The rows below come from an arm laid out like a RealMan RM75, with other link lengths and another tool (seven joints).
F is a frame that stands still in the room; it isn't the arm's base.
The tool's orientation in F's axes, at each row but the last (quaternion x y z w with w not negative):
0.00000 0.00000 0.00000 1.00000
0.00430 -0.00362 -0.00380 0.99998
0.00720 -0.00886 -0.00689 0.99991
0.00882 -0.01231 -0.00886 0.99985
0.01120 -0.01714 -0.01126 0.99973
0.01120 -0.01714 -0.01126 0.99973
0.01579 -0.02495 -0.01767 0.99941
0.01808 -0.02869 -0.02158 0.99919
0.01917 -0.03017 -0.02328 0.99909
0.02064 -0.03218 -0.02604 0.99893
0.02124 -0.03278 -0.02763 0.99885
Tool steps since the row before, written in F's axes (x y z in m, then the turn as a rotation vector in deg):
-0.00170 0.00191 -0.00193 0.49 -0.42 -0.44
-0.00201 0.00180 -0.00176 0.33 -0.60 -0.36
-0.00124 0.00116 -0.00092 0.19 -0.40 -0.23
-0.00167 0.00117 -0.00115 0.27 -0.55 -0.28
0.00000 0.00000 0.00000 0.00 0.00 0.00
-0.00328 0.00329 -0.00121 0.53 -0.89 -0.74
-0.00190 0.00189 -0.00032 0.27 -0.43 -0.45
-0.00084 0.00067 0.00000 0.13 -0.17 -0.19
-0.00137 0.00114 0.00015 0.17 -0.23 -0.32
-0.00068 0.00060 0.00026 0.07 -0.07 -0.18
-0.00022 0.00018 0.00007 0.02 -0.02 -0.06
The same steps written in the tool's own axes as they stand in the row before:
-0.00170 0.00191 -0.00193 0.49 -0.42 -0.44
-0.00204 0.00177 -0.00176 0.33 -0.60 -0.36
-0.00127 0.00113 -0.00091 0.19 -0.40 -0.23
-0.00172 0.00112 -0.00113 0.27 -0.55 -0.28
0.00000 0.00000 0.00000 0.00 0.00 0.00
-0.00339 0.00319 -0.00117 0.52 -0.89 -0.74
-0.00198 0.00181 -0.00028 0.26 -0.43 -0.45
-0.00087 0.00063 0.00003 0.13 -0.17 -0.19
-0.00141 0.00108 0.00019 0.16 -0.23 -0.32
-0.00069 0.00058 0.00028 0.06 -0.07 -0.18
-0.00022 0.00017 0.00008 0.02 -0.02 -0.06

